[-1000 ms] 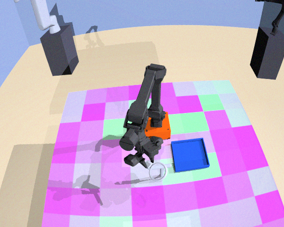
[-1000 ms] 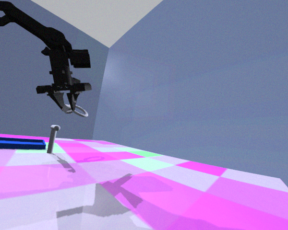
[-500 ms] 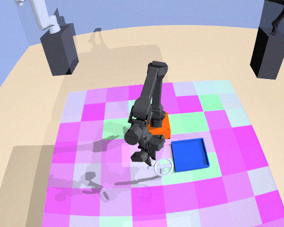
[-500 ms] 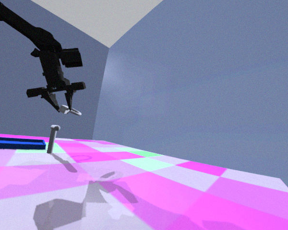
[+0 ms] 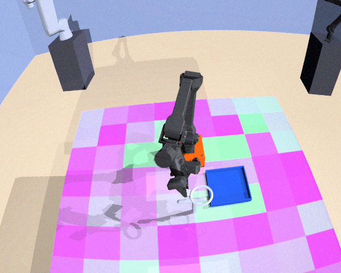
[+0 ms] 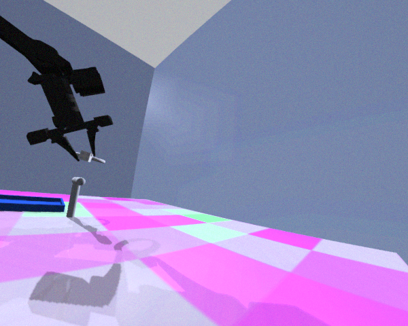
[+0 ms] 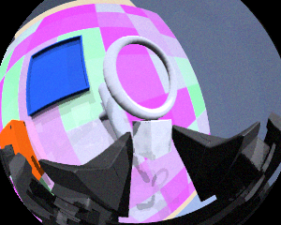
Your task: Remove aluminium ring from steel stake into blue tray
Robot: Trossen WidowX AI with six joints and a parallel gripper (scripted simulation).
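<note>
Right now my gripper tip is 5 cm to the right of the aluminium ring, 1 cm below it and 1 cm short of it. Also, from my gripper tip: blue tray (18 cm to the left, 16 cm below, 14 cm behind).
</note>
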